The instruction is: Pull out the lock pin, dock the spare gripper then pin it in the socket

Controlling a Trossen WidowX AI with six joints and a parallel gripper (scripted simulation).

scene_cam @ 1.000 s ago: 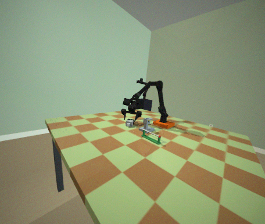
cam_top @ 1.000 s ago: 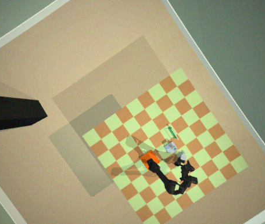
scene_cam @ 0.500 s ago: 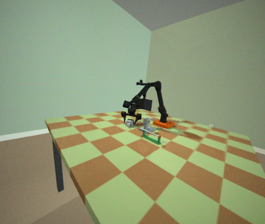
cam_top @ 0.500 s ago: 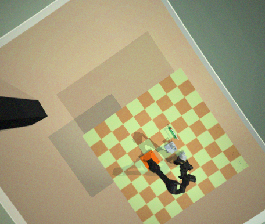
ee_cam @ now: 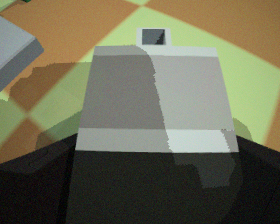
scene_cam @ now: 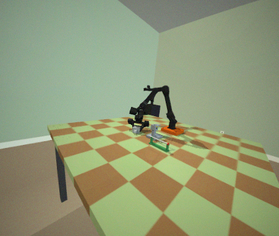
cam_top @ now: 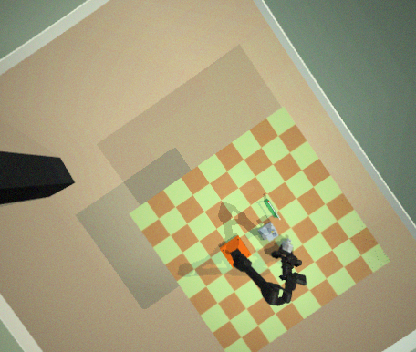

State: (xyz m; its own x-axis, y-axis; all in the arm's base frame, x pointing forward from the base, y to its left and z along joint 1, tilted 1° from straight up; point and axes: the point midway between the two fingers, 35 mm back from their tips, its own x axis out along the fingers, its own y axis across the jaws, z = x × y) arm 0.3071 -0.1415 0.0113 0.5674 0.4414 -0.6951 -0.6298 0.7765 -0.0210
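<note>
The mount lies 50 mm behind my gripper tip, 160 mm to the left of it and 40 mm above it. Also, from my gripper tip: green rest (40 mm ahead, 280 mm to the left, 20 mm above); then spare gripper (10 mm above).
</note>
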